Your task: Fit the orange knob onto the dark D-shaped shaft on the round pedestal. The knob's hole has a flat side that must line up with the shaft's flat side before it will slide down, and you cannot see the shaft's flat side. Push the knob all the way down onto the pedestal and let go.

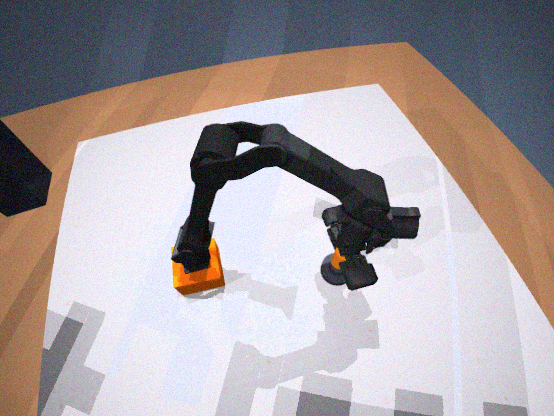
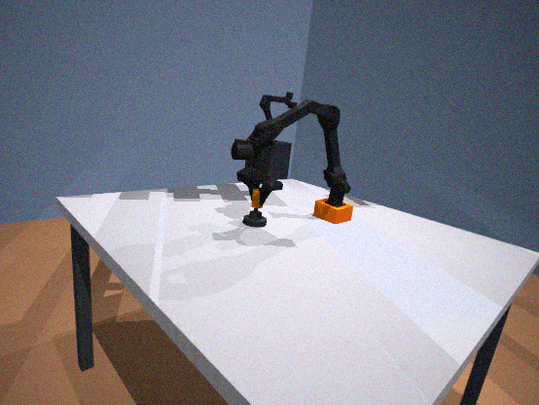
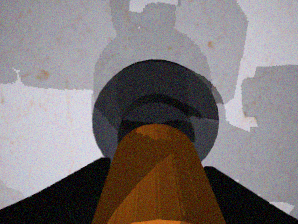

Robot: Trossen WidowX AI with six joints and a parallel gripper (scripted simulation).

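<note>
My gripper tip is 2 cm below the orange knob. Round my gripper tip: dark round pedestal (4 cm below).
</note>
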